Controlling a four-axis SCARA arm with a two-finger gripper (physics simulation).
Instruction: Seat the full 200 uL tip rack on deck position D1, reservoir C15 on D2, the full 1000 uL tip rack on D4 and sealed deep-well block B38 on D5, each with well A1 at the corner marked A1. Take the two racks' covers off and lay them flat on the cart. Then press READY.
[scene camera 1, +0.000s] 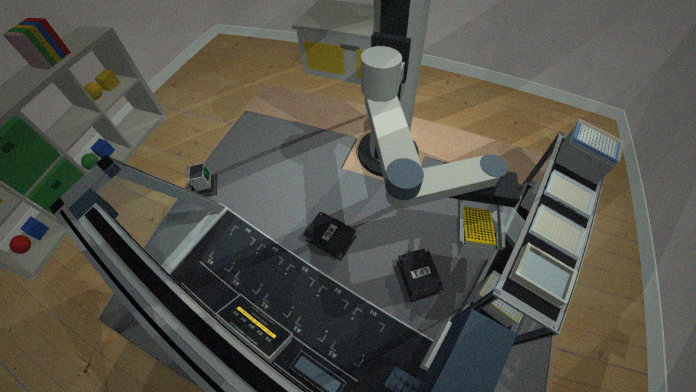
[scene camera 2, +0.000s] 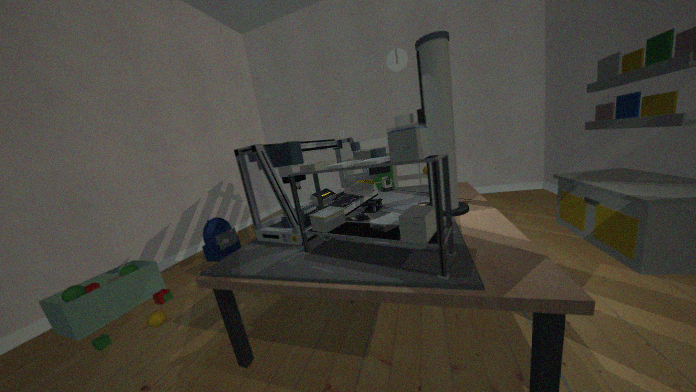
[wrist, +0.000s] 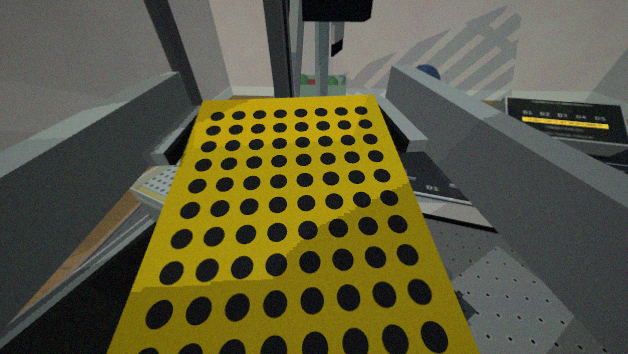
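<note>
My gripper (scene camera 1: 480, 226) (wrist: 290, 90) is shut on a yellow-topped tip rack (scene camera 1: 479, 231) (scene camera 2: 366, 182) (wrist: 300, 205), which is level beside the cart (scene camera 1: 525, 311) (scene camera 2: 441, 250). Its top shows rows of dark holes. A blue-edged tip rack (scene camera 1: 597, 140) stands at the far end of the cart's top shelf. Two pale plates (scene camera 1: 570, 192) (scene camera 1: 557, 230) and an open reservoir (scene camera 1: 545, 274) follow along that shelf; I cannot read their labels. The dark deck (scene camera 1: 320, 315) has labelled corner marks, D1 at its cart end and D5 at the other. I cannot make out READY.
Black modules marked RG (scene camera 1: 327, 232) and LP1 (scene camera 1: 420, 275) lie between arm and deck. A small device (scene camera 1: 201, 177) stands farther left. Another rack (scene camera 1: 506, 307) (scene camera 2: 327, 219) and a tall grey box (scene camera 2: 417, 225) stand on the lower shelf. A blue-grey housing (scene camera 1: 472, 350) is beside the cart.
</note>
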